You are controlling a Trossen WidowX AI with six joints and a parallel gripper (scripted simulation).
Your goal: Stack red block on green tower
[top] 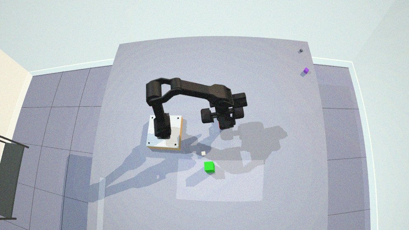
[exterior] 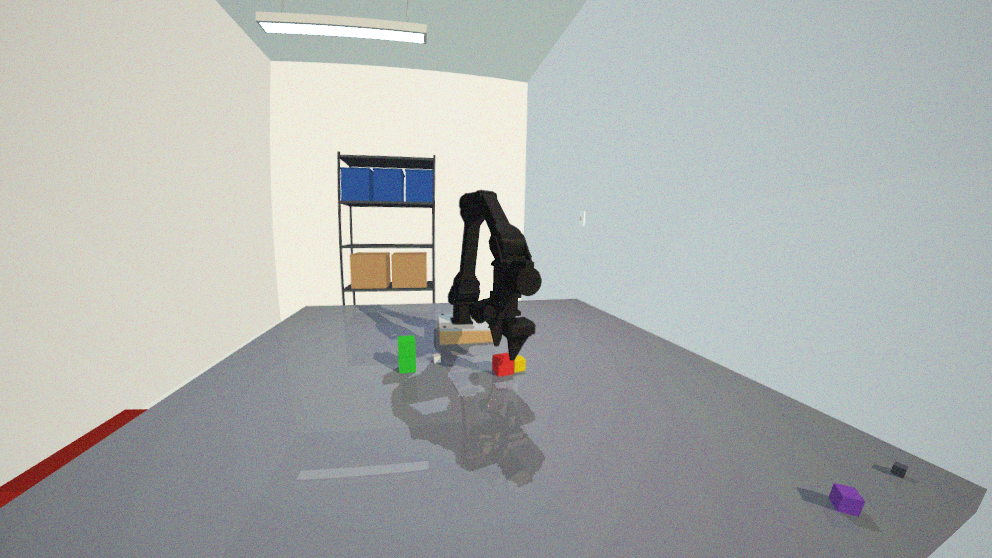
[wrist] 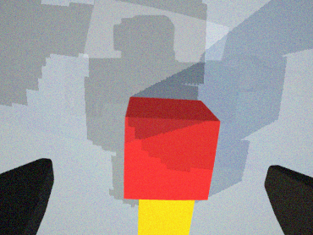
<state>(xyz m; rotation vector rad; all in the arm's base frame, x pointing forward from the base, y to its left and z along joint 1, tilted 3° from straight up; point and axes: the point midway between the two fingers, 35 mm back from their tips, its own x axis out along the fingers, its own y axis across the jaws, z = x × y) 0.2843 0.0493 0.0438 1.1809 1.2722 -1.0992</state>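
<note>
My gripper tip is now 30 mm above the red block. From my gripper tip the other things lie so: yellow block (40 mm to the left, 40 mm below, 10 mm behind); then purple block (520 mm ahead, 300 mm to the left, 40 mm below); then small white cube (150 mm to the right, 100 mm behind, 40 mm below).
</note>
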